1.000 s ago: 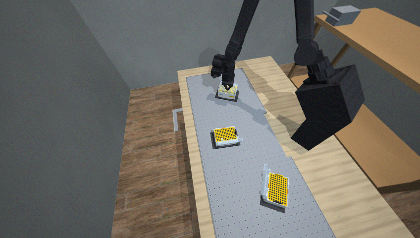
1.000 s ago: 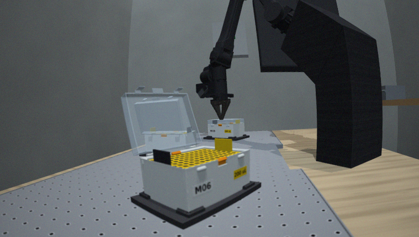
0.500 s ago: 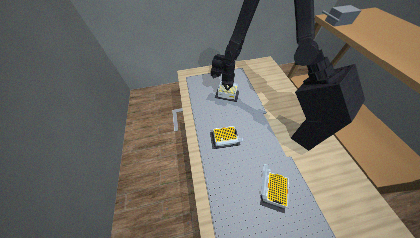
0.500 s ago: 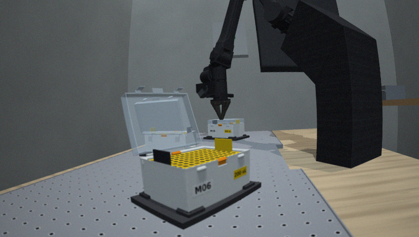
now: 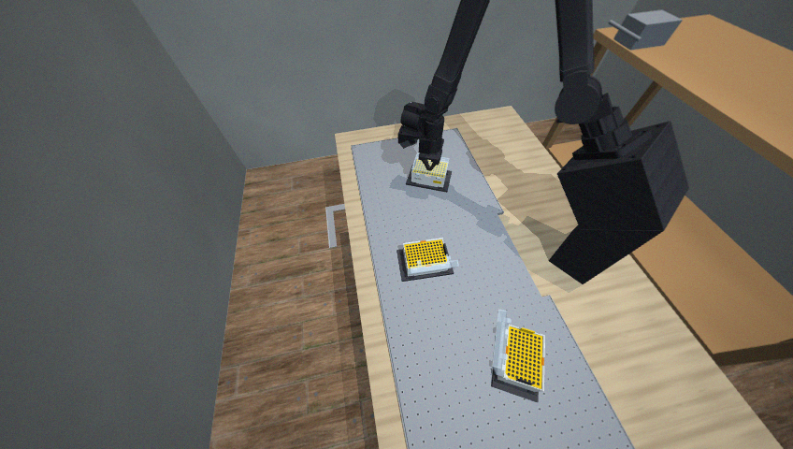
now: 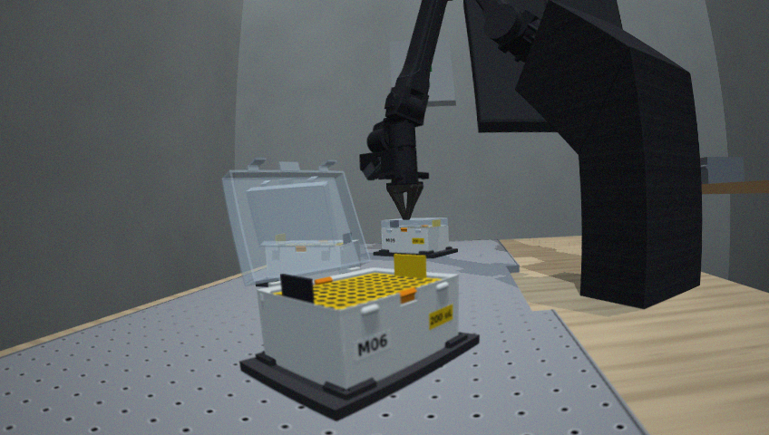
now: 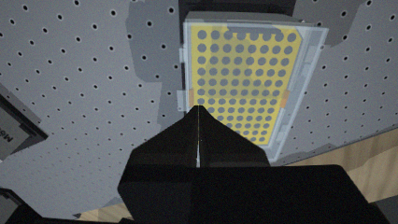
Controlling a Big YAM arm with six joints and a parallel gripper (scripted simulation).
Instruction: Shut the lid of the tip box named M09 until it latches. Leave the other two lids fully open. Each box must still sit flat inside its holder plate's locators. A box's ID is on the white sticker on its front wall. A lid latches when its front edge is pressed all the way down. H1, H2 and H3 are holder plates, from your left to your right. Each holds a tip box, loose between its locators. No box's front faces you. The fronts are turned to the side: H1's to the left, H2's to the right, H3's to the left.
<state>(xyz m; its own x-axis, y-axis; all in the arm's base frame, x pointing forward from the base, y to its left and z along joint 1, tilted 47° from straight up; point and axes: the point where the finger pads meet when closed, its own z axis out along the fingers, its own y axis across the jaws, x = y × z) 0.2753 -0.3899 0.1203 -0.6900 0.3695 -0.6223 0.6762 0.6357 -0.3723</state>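
Now: the rack 3 cm to the right of my hand, 2 cm below it and 2 cm behind it.
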